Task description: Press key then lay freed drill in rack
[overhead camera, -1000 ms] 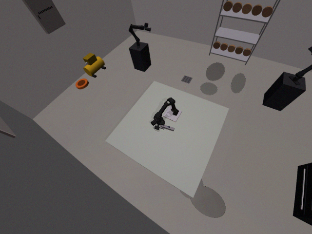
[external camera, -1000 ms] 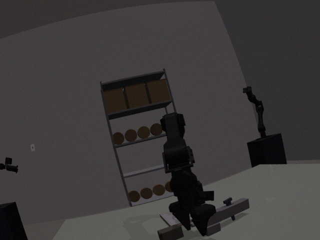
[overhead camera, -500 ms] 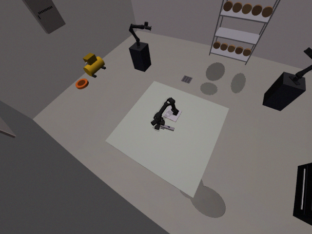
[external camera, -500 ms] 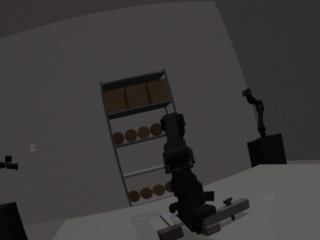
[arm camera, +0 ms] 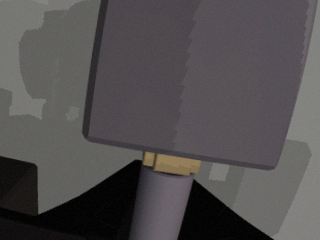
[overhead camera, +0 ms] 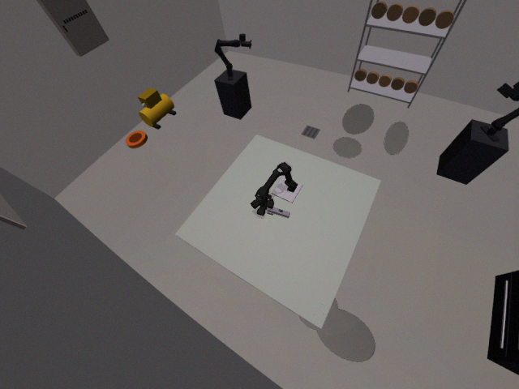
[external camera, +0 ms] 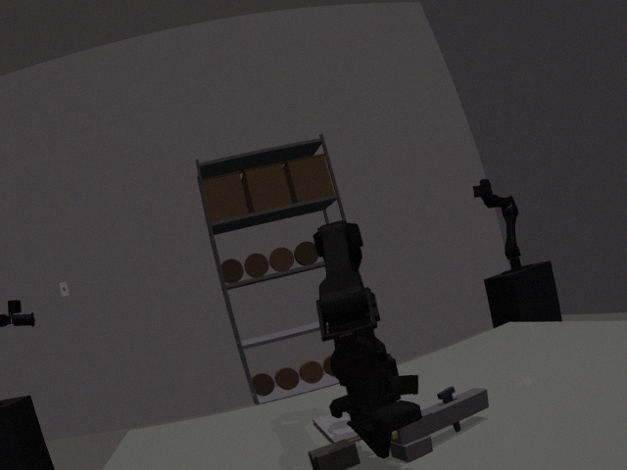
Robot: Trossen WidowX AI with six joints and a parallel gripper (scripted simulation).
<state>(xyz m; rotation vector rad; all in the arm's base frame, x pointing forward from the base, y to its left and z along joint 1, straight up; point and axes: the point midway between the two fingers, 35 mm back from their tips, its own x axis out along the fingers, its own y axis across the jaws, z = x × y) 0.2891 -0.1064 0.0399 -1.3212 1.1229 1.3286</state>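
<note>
Right now my gripper tip is 1 cm past the drill, 5 cm to the right of it and 3 cm below it. The rest, counted from my gripper tip: dark grey rack 7 cm behind, 6 cm to the right; then dark t-shaped piece 2 cm behind, 14 cm to the left, 3 cm above; then grey housing block 2 cm behind, 11 cm to the left, 2 cm above.
</note>
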